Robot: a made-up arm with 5 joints.
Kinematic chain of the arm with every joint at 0, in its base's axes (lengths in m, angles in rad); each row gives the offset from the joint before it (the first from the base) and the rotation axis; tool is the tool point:
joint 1: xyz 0 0 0.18 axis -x
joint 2: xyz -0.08 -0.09 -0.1 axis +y
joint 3: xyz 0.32 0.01 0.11 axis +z
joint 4: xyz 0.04 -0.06 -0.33 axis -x
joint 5: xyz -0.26 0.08 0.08 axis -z
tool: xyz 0.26 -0.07 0
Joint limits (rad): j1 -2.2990..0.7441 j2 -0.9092..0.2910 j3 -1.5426..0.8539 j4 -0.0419..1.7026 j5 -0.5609..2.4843
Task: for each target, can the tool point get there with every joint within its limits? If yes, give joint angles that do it. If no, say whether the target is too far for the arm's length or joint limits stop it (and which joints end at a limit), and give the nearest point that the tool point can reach.
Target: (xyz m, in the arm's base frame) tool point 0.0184 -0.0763 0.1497
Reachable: yes | joints 0.0320 -0.7466 -0.4268 1.0714 1.1806
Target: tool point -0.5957 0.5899 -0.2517
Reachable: no: joint limits stop it (at a limit: joint 2, joint 4, joint 5) | nearest point -0.2033 0.3587 -0.0825 | short by 0.486 m
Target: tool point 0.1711 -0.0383 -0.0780
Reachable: yes | joints -0.4713 -0.0321 -0.8145 0.3380 0.3387
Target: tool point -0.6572 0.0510 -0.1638
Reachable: no: joint limits stop it (at a limit: joint 2, joint 4, joint 5) | nearest point -0.2809 0.0413 -0.0987 | short by 0.382 m
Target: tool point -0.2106 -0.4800 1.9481
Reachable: no: too far | nearest point 0.1052 0.0215 0.7146 | short by 1.369 m
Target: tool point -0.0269 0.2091 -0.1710
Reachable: yes | joints -1.6693 -0.4742 0.6189 0.9222 2.1322
